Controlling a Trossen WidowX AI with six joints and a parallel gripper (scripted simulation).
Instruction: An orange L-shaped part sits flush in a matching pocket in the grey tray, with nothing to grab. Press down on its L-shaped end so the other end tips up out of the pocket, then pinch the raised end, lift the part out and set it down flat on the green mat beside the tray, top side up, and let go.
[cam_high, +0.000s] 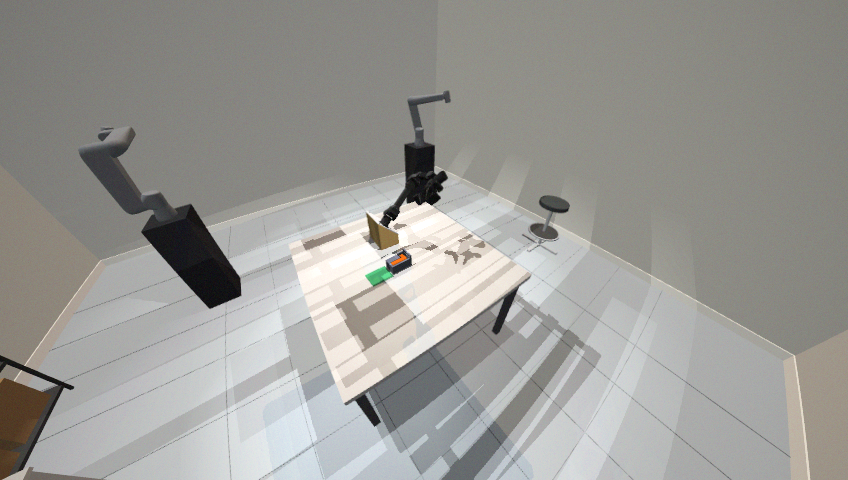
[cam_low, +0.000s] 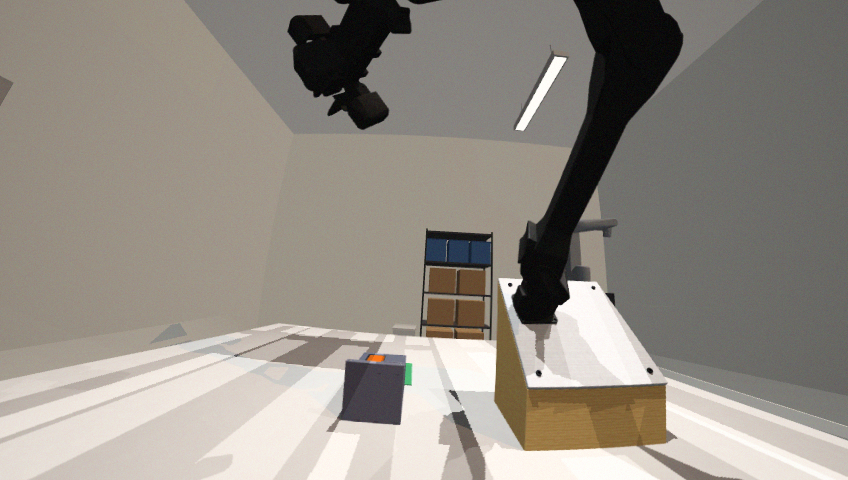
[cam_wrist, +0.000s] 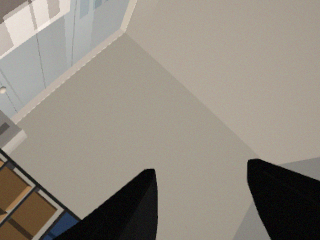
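The orange L-shaped part lies 460 mm below my gripper tip, 130 mm behind it and 100 mm to the right of it. From my gripper tip the other things lie so: green mat: 530 mm below, 260 mm to the right, 130 mm behind.
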